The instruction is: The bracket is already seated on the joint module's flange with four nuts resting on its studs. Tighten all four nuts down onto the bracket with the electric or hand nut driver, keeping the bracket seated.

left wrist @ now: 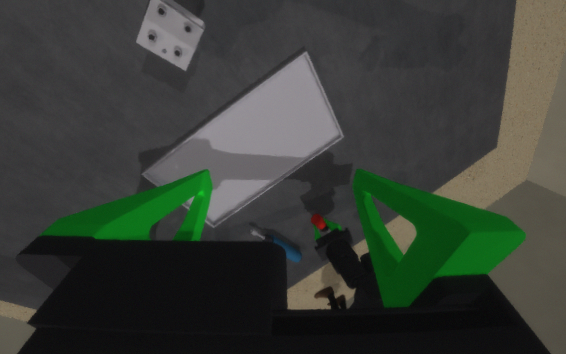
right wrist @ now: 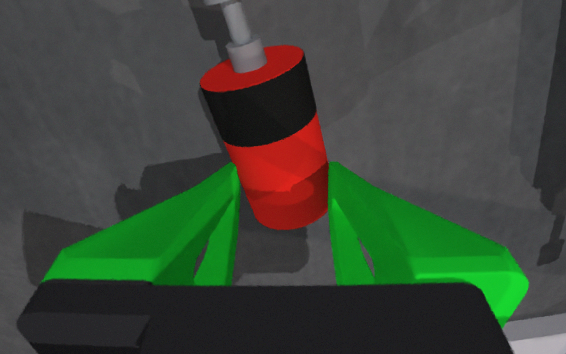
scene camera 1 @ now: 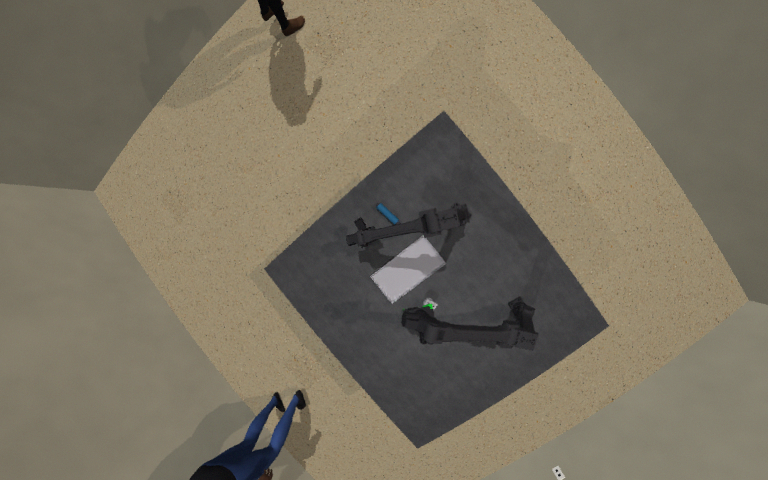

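Where they show: left gripper, between the fingertips: (left wrist: 282,177) (scene camera 1: 413,309); right gripper, between the fingertips: (left wrist: 318,221) (right wrist: 283,176); left arm's base, origin of its link: (scene camera 1: 518,307).
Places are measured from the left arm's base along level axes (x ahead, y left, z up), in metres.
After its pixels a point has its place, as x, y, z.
The white bracket (left wrist: 170,31) {0.465, -0.304, 0.066} (scene camera 1: 428,301) lies at the upper left in the left wrist view, with four round dark-centred spots where its studs and nuts are. They are too small to tell how the nuts sit, and the flange under it is hidden. My left gripper (left wrist: 282,177) {0.504, -0.432, 0.331} is open and empty, above the work surface. My right gripper (right wrist: 283,176) {0.539, -0.857, 0.036} (left wrist: 318,221) {0.539, -0.857, 0.036} is shut on the red and black electric nut driver (right wrist: 272,117) {0.543, -0.887, 0.049} (left wrist: 317,221) {0.535, -0.842, 0.044}, whose grey shaft points up and away in the right wrist view. Its socket tip is cut off there. It is held away from the bracket, beyond the tray.
A white tray (scene camera 1: 390,283) {0.608, -0.535, 0.004} (left wrist: 270,110) {0.553, -0.493, 0.004} lies between the bracket and my right gripper. A blue hand nut driver (scene camera 1: 387,213) {0.395, -0.915, 0.041} (left wrist: 286,250) {0.404, -0.903, 0.037} lies beside my right arm (scene camera 1: 396,227). My left arm (scene camera 1: 472,335) {0.320, -0.307, 0.548} reaches in beside the bracket. Two people stand off the dark mat (scene camera 1: 419,418).
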